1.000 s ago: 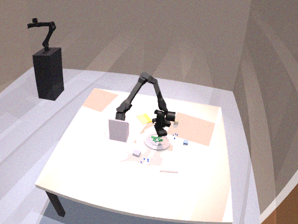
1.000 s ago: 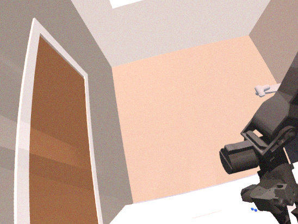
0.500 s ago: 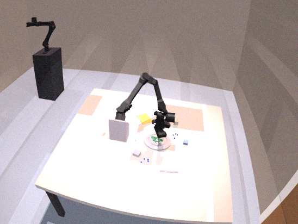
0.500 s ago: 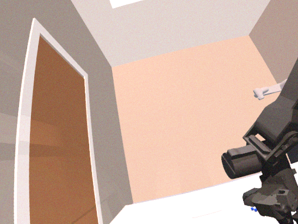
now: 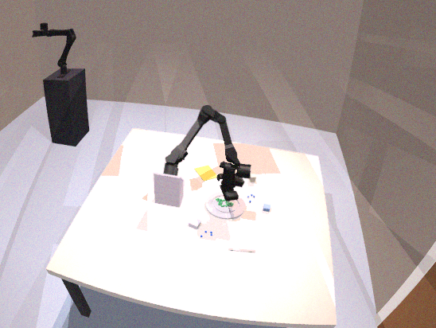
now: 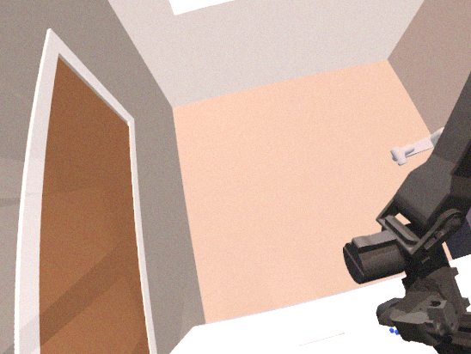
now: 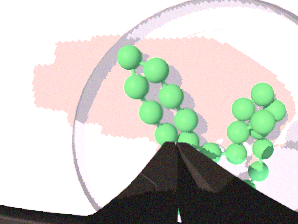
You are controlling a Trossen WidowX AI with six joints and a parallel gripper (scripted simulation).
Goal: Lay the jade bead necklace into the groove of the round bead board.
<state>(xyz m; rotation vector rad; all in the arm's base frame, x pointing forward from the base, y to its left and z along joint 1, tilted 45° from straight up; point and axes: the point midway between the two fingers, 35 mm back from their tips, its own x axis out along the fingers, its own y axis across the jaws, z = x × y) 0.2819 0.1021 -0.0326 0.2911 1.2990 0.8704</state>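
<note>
The round white bead board lies 30 mm to the right of my gripper tip and 10 mm below it. Also, from my gripper tip: yellow sheet 220 mm to the left, 140 mm behind, 20 mm below; blue block 220 mm ahead, 10 mm below; cream block 220 mm to the left, 120 mm ahead.
</note>
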